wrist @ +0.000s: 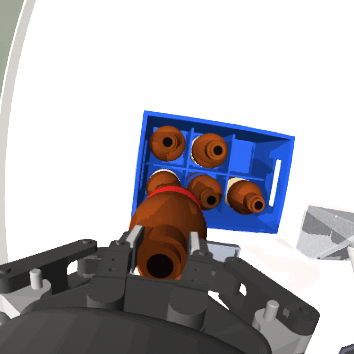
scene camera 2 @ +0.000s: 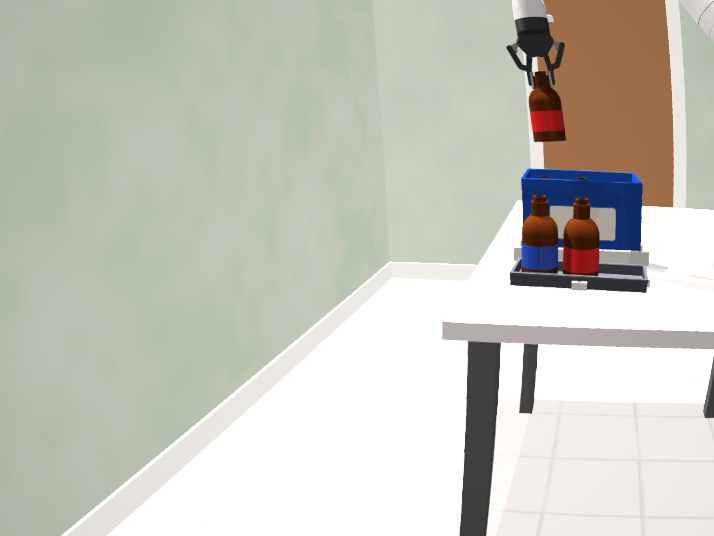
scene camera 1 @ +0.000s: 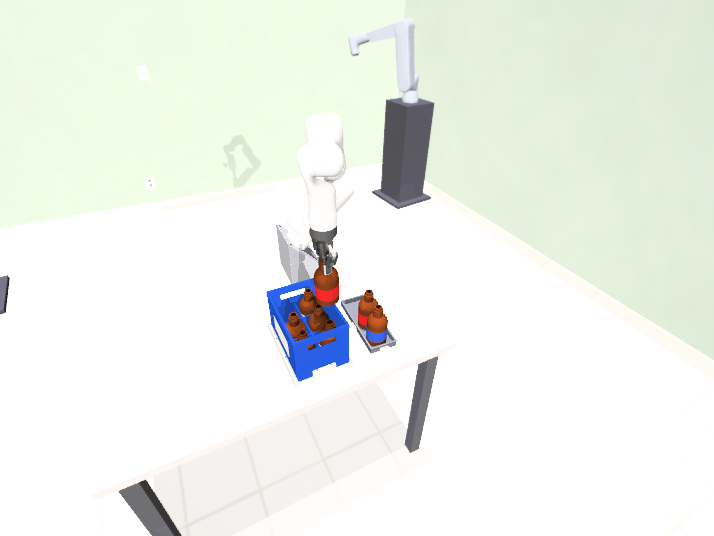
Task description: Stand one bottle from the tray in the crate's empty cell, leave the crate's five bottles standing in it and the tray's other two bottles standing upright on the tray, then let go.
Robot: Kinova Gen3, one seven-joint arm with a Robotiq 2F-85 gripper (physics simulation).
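Where they show: gripper, between the fingertips: point(wrist: 164, 239) point(scene camera 2: 542, 88) point(scene camera 1: 324, 269); arm's base, origin of its link: point(scene camera 1: 295, 242).
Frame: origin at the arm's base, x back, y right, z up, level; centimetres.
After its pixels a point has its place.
My gripper point(scene camera 1: 327, 266) @(x -48.4, y 12.7, z 21.1 cm) point(scene camera 2: 540, 79) @(x -48.4, y 12.7, z 21.1 cm) point(wrist: 164, 239) @(x -48.4, y 12.7, z 21.1 cm) is shut on the neck of a brown red-label bottle point(scene camera 1: 326, 288) @(x -51.3, y 13.9, z 16.6 cm) point(scene camera 2: 546, 120) @(x -48.3, y 8.3, z 14.0 cm) point(wrist: 167, 217) @(x -48.3, y 14.5, z 20.8 cm). The bottle hangs above the crate's rim height, slightly tilted in scene camera 2. The blue crate point(scene camera 1: 320, 358) @(x -53.4, y 18.1, z -8.8 cm) point(scene camera 2: 628, 216) @(x -30.5, y 5.5, z -5.6 cm) point(wrist: 285, 190) @(x -26.6, y 13.5, z 1.6 cm) holds five standing bottles; its empty cell point(wrist: 245, 156) @(x -28.6, y 19.2, z -15.1 cm) is at the upper right in the wrist view. The held bottle partly hides one crate bottle point(wrist: 162, 181) @(x -49.2, y 13.9, z -3.4 cm) there. A blue-label bottle point(scene camera 1: 376, 328) @(x -54.0, y -3.2, z -6.4 cm) point(scene camera 2: 539, 239) @(x -51.4, y -9.3, z -7.4 cm) and a red-label bottle point(scene camera 1: 363, 314) @(x -44.5, y -4.4, z -8.0 cm) point(scene camera 2: 581, 236) @(x -43.3, y -11.3, z -6.3 cm) stand upright on the grey tray point(scene camera 1: 351, 311) @(x -34.1, y -6.0, z -15.4 cm) point(scene camera 2: 622, 282) @(x -35.1, y -13.9, z -14.2 cm).
The crate and tray stand side by side on the white table point(scene camera 2: 576, 334) @(x -45.8, y -31.7, z -17.1 cm). A grey angular object point(scene camera 1: 288, 256) @(x -5.4, y 6.1, z -1.6 cm) point(wrist: 325, 232) @(x -8.3, y 1.4, z -6.0 cm) is behind the crate in scene camera 1. Another arm point(scene camera 1: 405, 57) stands on a dark pedestal point(scene camera 1: 403, 152) far back.
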